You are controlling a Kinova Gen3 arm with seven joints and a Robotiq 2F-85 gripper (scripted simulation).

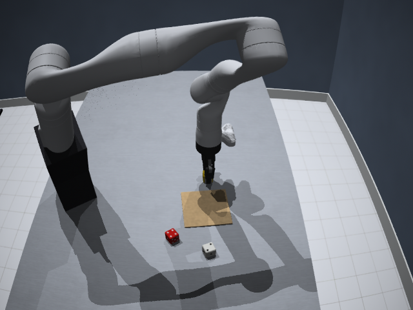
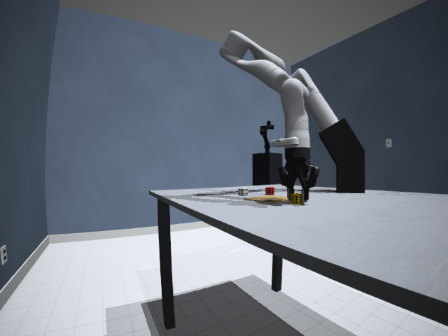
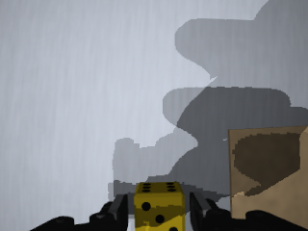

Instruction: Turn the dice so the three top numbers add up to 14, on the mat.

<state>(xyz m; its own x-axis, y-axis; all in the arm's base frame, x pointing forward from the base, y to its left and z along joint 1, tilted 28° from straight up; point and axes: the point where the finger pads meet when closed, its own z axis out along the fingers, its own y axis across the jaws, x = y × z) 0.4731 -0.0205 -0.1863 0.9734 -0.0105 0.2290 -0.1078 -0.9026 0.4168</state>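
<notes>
My hand is 10 mm above the yellow die. From my hand the other things lie so: tan mat: 30 mm behind, 120 mm to the right, 20 mm below; red die: 150 mm behind, 220 mm to the right, 10 mm below; white die: 60 mm behind, 280 mm to the right, 10 mm below.
</notes>
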